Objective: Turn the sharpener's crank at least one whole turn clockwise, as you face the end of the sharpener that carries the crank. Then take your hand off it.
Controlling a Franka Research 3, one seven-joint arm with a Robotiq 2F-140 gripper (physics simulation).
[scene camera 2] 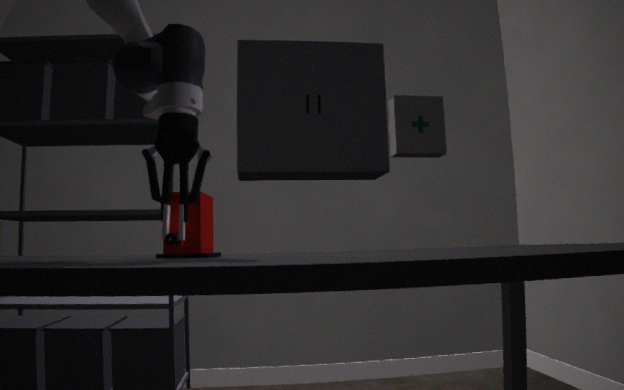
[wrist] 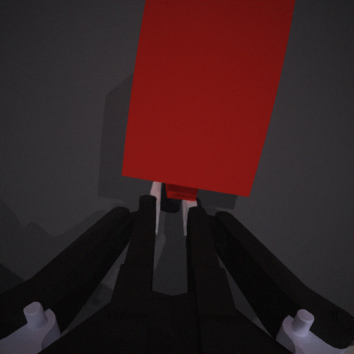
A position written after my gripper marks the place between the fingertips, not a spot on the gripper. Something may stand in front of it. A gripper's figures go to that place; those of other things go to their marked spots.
Labels:
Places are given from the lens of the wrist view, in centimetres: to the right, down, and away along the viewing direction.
my gripper [wrist: 171, 190]: -1, 1, 21
red sharpener [wrist: 203, 89]: 1, -4, 10

